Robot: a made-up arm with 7 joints.
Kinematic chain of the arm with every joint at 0, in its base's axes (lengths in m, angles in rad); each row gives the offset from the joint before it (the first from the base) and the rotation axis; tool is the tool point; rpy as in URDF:
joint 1: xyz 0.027 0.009 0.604 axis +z
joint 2: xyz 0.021 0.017 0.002 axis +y
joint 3: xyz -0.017 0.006 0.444 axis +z
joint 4: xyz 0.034 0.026 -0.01 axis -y
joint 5: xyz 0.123 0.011 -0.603 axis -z
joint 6: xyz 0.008 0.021 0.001 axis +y
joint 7: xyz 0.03 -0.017 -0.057 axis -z
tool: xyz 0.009 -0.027 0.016 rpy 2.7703 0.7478 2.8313
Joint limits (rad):
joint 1: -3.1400..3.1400
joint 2: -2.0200..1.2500
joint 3: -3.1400..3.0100
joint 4: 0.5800..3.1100
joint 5: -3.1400..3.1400
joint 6: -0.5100..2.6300
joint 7: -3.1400..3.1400
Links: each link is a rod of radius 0.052 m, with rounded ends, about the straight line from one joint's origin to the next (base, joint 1, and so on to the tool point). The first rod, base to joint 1, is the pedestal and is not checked.
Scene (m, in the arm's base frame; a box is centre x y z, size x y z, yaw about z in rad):
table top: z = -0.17
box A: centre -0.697 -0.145 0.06 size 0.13 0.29 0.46 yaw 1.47
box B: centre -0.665 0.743 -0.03 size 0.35 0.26 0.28 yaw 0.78
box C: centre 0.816 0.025 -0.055 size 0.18 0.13 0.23 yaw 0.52
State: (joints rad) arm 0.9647 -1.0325 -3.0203 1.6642 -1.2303 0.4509 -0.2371
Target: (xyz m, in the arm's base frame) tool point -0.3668 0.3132 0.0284
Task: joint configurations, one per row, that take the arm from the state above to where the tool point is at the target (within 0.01 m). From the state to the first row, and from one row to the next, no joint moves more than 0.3 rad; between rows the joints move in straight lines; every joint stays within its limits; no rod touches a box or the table.
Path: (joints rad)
1: 0.6923 -1.0241 -3.0174 1.7192 -1.2566 0.4750 -0.2504
2: 0.4198 -1.0157 -3.0145 1.7742 -1.2829 0.4991 -0.2636
3: 0.1474 -1.0072 -3.0116 1.8291 -1.3092 0.5232 -0.2769
4: -0.1250 -0.9988 -3.0087 1.8841 -1.3355 0.5473 -0.2901
5: -0.3974 -0.9904 -3.0058 1.9391 -1.3617 0.5714 -0.3034
6: -0.4991 -1.0730 -3.0505 1.6762 -1.2900 0.5972 -0.2531
7: -0.6008 -1.1555 -3.0953 1.4134 -1.2182 0.6231 -0.2029
8: -0.7025 -1.2381 -3.1400 1.1505 -1.1464 0.6490 -0.1526

